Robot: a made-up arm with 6 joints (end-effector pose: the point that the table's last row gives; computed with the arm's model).
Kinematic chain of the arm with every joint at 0, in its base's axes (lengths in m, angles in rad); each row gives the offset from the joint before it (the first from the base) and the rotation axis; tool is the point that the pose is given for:
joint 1: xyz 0 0 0.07 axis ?
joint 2: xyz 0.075 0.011 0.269 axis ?
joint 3: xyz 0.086 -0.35 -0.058 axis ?
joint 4: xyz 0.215 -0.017 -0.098 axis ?
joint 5: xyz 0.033 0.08 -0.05 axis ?
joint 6: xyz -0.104 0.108 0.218 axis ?
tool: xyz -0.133 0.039 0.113
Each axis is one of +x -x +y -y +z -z.
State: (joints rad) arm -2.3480 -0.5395 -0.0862 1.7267 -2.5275 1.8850
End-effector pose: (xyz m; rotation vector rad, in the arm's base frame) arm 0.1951 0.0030 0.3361 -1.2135 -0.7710 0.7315
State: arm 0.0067 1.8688 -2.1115 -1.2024 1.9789 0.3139
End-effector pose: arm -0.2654 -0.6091 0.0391 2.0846 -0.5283 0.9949
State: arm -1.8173 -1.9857 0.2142 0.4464 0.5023 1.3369
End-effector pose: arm 0.1230 0.2623 -0.1423 0.9281 -0.5913 -2.2612
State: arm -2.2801 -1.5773 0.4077 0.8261 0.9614 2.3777
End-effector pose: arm 0.2573 0.1112 -0.1960 -0.3447 -0.1402 -1.6398
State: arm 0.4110 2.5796 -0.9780 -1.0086 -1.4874 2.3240
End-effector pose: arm -0.2721 -0.3325 0.1045 -0.2583 -1.9880 0.6880
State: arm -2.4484 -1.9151 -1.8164 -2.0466 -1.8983 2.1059
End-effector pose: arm -0.1852 -0.2603 -0.3886 1.2521 0.0806 -0.5231
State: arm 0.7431 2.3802 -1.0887 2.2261 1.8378 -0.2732
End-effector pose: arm -0.0183 -0.0610 0.5333 0.5648 1.0859 -0.4362
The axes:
joint 1: +x
joint 2: -z
joint 3: -x
joint 4: +z
joint 5: +y
joint 6: -x

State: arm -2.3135 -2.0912 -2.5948 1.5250 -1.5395 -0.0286
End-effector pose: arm -0.0536 0.2642 -0.1867 0.4729 -0.6935 -0.8398
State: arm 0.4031 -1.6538 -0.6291 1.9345 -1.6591 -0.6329
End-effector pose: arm 0.4261 0.3987 -0.1052 -1.5994 -0.3981 -0.8908
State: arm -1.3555 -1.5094 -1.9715 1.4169 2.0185 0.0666
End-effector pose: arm 0.5358 0.6611 0.0934 0.0481 -2.0408 -2.3492
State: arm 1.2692 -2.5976 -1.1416 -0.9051 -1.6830 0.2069
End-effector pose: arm -0.3031 -0.3196 0.2085 1.8199 -0.9288 0.7952
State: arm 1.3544 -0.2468 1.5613 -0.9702 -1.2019 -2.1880
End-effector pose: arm 0.4614 -0.1194 -0.4797 1.0385 -1.4219 0.9389
